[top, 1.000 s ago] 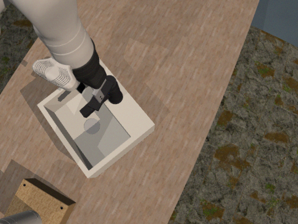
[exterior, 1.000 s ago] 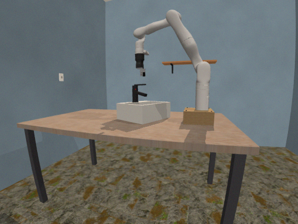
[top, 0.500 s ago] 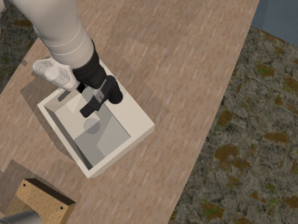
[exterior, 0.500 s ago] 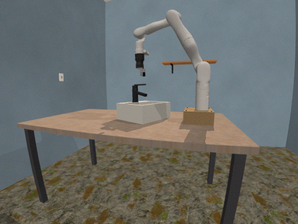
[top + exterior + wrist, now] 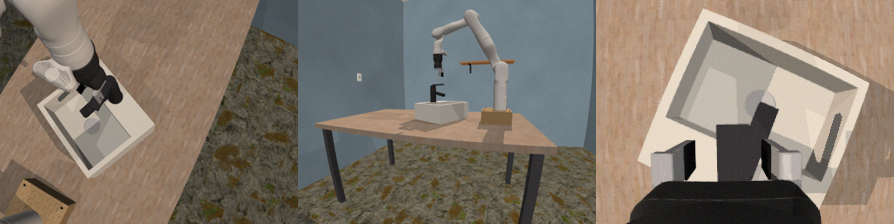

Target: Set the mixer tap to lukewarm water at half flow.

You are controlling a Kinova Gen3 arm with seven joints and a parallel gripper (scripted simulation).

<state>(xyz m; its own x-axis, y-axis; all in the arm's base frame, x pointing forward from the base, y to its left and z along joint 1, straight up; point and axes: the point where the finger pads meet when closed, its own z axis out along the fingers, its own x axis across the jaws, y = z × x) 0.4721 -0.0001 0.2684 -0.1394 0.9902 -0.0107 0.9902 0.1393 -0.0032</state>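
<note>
The lever lies 3 cm ahead of my hand, 1 cm to the left of it and 9 cm below it. From my hand the other things lie so: white sink basin (4 cm behind, 5 cm to the left, 32 cm below); then black mixer tap (5 cm ahead, 2 cm to the left, 13 cm below).
</note>
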